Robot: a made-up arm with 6 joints. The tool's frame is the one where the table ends. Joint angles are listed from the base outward.
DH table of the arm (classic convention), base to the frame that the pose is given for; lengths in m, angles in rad. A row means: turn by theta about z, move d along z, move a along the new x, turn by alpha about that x. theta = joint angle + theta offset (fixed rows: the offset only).
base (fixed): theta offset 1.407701, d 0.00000, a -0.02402, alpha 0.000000
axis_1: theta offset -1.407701, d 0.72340, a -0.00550, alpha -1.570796
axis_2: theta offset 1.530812, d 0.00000, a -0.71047, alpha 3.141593
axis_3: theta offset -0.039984, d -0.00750, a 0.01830, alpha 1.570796
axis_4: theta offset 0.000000, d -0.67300, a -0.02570, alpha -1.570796
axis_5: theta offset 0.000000, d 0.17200, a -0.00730, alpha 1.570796
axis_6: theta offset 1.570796, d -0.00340, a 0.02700, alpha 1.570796
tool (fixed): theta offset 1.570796, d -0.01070, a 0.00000, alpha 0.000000
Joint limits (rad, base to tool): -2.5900..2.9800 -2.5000..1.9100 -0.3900..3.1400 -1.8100..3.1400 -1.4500..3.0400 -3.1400..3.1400
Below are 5 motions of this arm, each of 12 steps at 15 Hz.
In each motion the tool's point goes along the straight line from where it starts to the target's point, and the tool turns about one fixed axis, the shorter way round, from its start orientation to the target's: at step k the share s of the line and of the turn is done. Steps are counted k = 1, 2, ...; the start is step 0. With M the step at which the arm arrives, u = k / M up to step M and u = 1 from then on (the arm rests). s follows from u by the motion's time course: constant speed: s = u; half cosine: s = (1 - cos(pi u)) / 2; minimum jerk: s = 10 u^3 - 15 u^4 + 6 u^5.
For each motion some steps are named. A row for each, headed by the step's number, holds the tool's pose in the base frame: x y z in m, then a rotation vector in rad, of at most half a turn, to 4 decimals.
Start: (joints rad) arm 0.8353 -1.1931 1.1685 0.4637 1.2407 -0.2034
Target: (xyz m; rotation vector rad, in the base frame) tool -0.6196 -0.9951 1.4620 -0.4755 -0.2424 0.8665
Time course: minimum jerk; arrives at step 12
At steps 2, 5, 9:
2: -0.7014 -1.0308 1.3568 0.1884 -0.3489 0.4025
5: -0.6750 -1.0193 1.3908 -0.0231 -0.3189 0.5568
9: -0.6284 -0.9989 1.4507 -0.4031 -0.2557 0.8188

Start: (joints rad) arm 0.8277 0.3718 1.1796 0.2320 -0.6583 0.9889
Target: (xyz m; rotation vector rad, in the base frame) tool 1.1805 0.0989 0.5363 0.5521 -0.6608 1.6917
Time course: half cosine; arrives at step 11
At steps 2, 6, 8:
2: 0.6024 0.3345 1.8376 -0.7077 2.2323 -1.5083
6: 0.9112 0.2086 1.1425 0.7446 -1.5944 1.9464
8: 1.0721 0.1431 0.7802 0.6347 -1.0235 1.8190

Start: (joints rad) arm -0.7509 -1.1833 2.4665 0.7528 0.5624 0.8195
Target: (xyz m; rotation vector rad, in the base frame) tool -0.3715 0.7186 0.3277 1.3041 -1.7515 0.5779
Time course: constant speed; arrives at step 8
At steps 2, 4, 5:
2: -0.7852 0.7159 0.4691 1.1087 -1.5705 0.0530
4: -0.6473 0.7168 0.4220 1.1780 -1.6378 0.2224
5: -0.5783 0.7173 0.3984 1.2111 -1.6689 0.3091

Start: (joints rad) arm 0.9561 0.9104 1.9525 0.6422 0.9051 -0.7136
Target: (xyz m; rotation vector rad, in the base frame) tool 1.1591 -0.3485 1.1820 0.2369 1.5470 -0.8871
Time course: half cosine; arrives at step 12
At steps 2, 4, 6, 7, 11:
2: 0.5937 0.4707 1.7844 -1.0457 1.0091 0.4488
4: 0.7046 0.3100 1.6663 -0.8235 1.1719 0.1866
6: 0.8561 0.0905 1.5048 -0.4954 1.3503 -0.1732
7: 0.9345 -0.0231 1.4213 -0.3152 1.4223 -0.3594
11: 1.1488 -0.3335 1.1930 0.2104 1.5441 -0.8631

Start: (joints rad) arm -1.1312 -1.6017 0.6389 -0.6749 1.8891 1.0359
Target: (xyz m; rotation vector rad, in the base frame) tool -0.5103 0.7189 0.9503 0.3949 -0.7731 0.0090
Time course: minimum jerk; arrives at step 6
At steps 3, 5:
3: -0.5381 0.7791 1.0973 0.3865 -0.7848 0.0293
5: -0.5123 0.7232 0.9607 0.3943 -0.7739 0.0104

